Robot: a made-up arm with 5 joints. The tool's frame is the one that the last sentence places.
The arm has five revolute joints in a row. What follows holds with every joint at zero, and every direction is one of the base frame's. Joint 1 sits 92.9 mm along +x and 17.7 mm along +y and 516.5 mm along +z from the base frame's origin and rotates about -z. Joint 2 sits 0.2 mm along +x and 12.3 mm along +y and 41 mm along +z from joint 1 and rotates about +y. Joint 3 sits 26.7 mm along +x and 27.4 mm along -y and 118.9 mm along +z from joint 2 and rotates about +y. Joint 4 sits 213.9 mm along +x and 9.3 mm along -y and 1 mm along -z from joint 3 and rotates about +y. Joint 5 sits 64.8 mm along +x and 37.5 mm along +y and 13.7 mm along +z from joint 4 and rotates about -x. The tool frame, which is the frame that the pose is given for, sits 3.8 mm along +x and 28.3 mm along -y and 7.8 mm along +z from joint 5; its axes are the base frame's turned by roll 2.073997, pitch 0.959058 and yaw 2.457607 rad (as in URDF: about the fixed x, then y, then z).
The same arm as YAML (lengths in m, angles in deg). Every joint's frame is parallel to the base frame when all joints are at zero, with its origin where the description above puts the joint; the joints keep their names.
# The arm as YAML. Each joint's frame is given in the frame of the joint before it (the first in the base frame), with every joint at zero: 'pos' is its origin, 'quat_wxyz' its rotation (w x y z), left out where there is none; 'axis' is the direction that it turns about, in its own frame. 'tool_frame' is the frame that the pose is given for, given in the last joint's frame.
length_unit: m
angle_unit: deg
joints:
  - joint: joint 1
    pos: [0.0929, 0.0177, 0.5165]
    axis: [0.0, 0.0, -1.0]
  - joint: joint 2
    pos: [0.0002, 0.0123, 0.041]
    axis: [0.0, 1.0, 0.0]
  - joint: joint 3
    pos: [0.0267, -0.0274, 0.1189]
    axis: [0.0, 1.0, 0.0]
  - joint: joint 4
    pos: [0.2139, -0.0093, -0.001]
    axis: [0.0, 1.0, 0.0]
  - joint: joint 5
    pos: [0.0648, 0.0375, 0.0137]
    axis: [-1.0, 0.0, 0.0]
tool_frame:
  pos: [0.0038, -0.0283, 0.0078]
  quat_wxyz: [0.525566, 0.034997, 0.798277, 0.292077]

